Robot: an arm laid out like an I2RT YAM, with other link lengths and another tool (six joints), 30 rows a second.
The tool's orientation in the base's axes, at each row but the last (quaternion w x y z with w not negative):
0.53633 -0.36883 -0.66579 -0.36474
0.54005 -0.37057 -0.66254 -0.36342
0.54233 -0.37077 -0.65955 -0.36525
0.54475 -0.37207 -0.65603 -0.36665
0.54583 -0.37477 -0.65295 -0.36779
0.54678 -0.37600 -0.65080 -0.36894
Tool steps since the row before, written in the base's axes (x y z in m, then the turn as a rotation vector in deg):
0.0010 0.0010 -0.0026 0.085 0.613 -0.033
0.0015 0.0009 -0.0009 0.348 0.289 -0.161
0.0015 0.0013 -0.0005 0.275 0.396 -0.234
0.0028 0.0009 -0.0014 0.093 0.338 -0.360
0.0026 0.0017 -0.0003 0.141 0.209 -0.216
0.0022 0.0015 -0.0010 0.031 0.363 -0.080
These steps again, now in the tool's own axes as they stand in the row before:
-0.0026 0.0011 0.0008 0.016 0.355 0.508
-0.0010 0.0017 0.0003 -0.180 0.428 0.124
-0.0006 0.0019 0.0006 -0.232 0.406 0.262
-0.0017 0.0028 -0.0002 -0.338 0.209 0.308
-0.0005 0.0031 0.0004 -0.213 0.204 0.153
-0.0011 0.0026 0.0005 -0.052 0.184 0.320

